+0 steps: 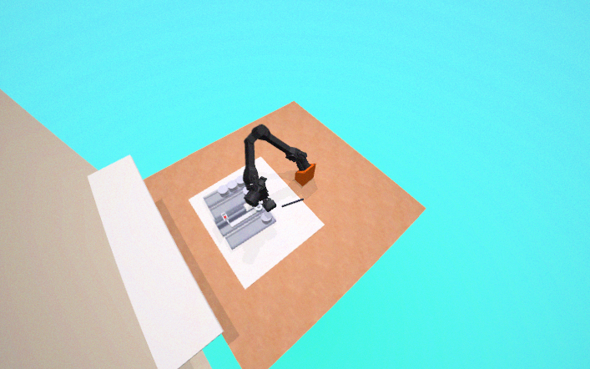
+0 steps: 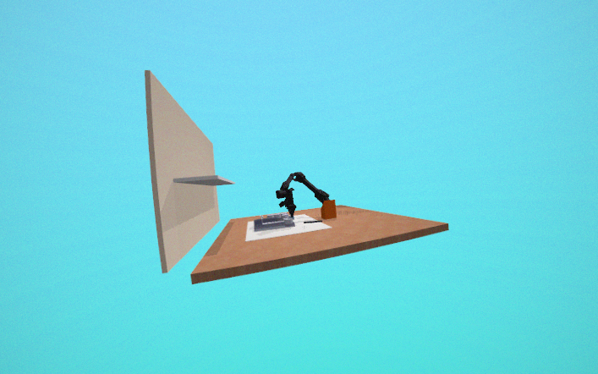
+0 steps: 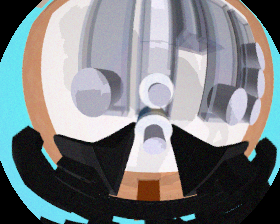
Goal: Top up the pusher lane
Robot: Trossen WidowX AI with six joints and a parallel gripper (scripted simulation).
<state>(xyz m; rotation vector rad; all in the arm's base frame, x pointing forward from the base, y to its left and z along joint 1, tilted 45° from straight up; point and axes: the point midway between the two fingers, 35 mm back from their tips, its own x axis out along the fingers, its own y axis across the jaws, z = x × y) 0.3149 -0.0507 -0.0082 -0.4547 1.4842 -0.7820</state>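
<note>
My gripper tip is 160 mm short of the grey lane rack, 60 mm to the left of it and 30 mm above it. The rest, counted from my gripper tip: thin black rod 130 mm behind, 100 mm to the left, 40 mm below; then red mark 210 mm ahead, 80 mm to the right, 20 mm above; then shelf 530 mm ahead, 90 mm to the right, 320 mm above.
</note>
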